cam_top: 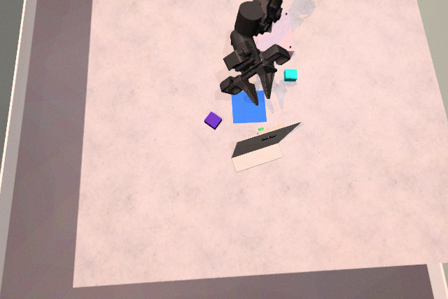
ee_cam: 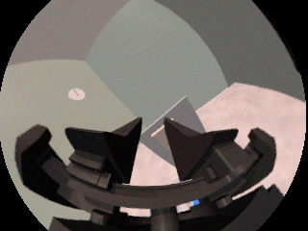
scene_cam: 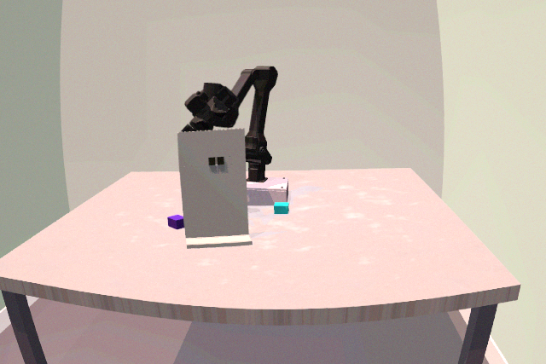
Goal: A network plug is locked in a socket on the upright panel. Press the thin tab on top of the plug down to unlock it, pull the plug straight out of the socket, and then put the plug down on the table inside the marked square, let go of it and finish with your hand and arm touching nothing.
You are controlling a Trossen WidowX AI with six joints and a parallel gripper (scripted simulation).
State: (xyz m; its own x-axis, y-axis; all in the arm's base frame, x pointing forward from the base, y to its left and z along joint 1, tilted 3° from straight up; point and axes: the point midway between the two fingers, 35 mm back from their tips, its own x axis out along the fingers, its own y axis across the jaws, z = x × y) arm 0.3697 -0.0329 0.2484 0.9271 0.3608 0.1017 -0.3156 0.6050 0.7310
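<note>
Now: the green network plug 11 cm below my gripper tip, 5 cm ahead of it and 2 cm to the left of it. Round my gripper tip: blue marked square 32 cm below, 10 cm behind, 1 cm to the right; then upright grey panel 19 cm below, 7 cm ahead, 4 cm to the left; then purple cube 30 cm below, 13 cm to the right, 2 cm behind.
</note>
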